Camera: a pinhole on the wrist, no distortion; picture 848 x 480 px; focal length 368.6 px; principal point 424.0 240.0 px. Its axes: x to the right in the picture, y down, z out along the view. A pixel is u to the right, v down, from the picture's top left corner.
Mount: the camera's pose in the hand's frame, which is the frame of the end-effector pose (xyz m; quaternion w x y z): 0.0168 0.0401 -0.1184 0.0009 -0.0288 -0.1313 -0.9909
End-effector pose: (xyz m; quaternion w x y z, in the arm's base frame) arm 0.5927 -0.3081 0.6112 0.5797 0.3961 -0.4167 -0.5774
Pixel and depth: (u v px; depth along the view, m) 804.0 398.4 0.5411
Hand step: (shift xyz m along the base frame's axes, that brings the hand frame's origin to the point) -0.4727 0.5171 0.1170
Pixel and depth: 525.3 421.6 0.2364
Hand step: -0.1380 0.0365 0.0379
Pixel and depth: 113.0 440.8 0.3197
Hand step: -0.2266 -0.3018 0.0386
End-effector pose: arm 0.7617 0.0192 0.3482 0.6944 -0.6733 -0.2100 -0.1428
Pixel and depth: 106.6 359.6 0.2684
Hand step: 0.2265 0.1725 0.1069
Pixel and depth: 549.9 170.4 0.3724
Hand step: -0.0020 0.2316 -0.2222
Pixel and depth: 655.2 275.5 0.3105
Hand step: -0.1141 0.1902 -0.1578
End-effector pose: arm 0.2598 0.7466 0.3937 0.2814 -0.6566 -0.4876 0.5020
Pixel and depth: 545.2 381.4 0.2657
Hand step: -0.1550 -0.0746 -0.0460
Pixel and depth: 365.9 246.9 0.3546
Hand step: -0.1603 0.0130 -0.2186
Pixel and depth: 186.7 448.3 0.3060
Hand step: -0.2088 0.2070 -0.1189
